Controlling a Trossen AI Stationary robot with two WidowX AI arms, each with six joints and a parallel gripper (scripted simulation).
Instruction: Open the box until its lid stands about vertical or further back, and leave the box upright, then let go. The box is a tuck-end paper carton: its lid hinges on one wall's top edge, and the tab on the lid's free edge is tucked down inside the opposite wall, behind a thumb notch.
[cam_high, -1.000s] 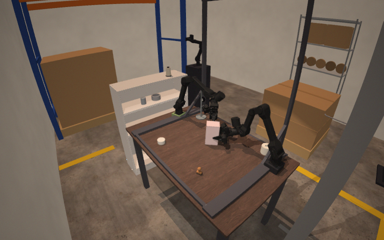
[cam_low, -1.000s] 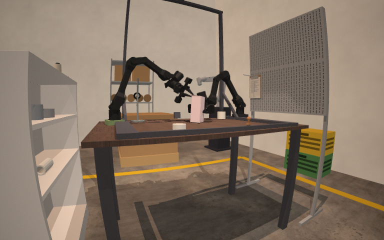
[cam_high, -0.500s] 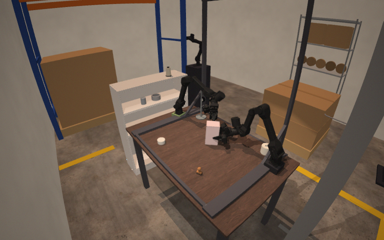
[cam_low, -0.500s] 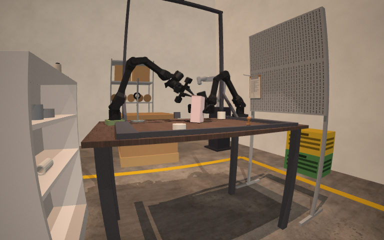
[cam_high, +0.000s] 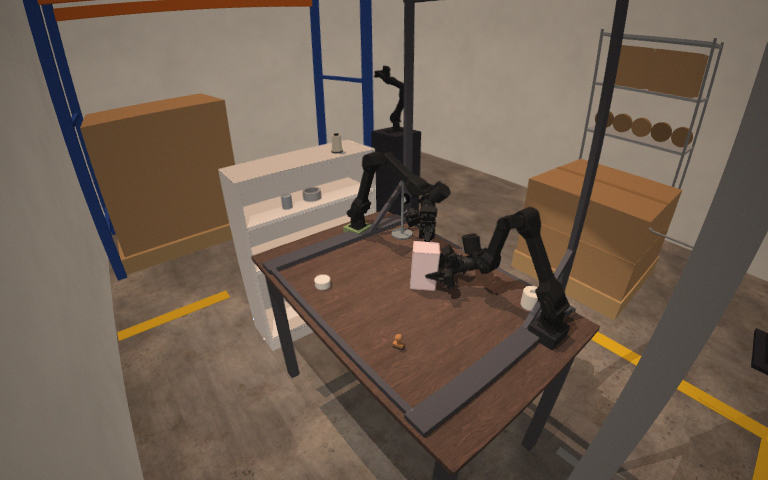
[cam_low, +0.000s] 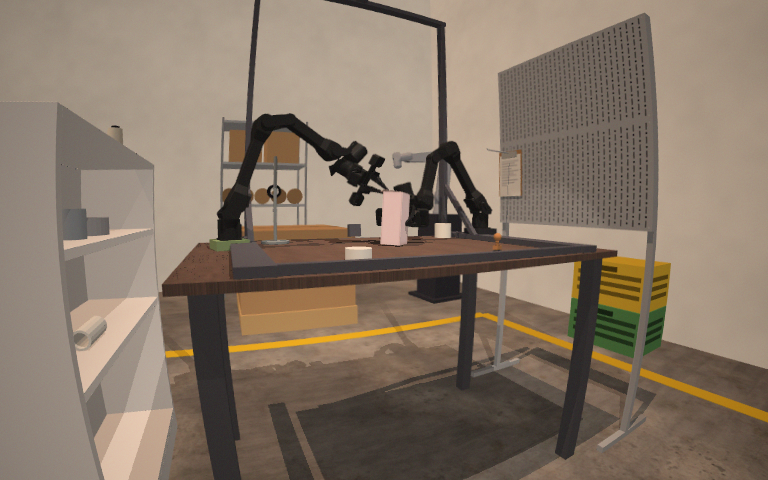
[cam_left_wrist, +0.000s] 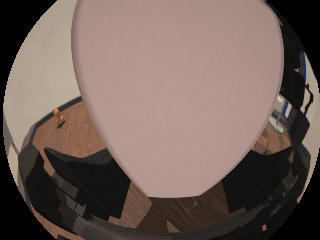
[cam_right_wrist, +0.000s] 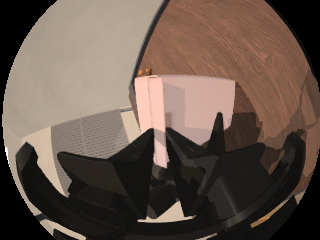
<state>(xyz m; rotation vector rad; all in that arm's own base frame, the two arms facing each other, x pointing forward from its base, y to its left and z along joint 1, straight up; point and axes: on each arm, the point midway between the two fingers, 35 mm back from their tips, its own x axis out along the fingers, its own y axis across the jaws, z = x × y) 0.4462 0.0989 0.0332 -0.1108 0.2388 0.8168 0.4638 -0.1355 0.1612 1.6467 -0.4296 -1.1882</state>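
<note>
Now: the pale pink carton 3 cm ahead of my left hand, 3 cm above it and 2 cm to the right of it.
</note>
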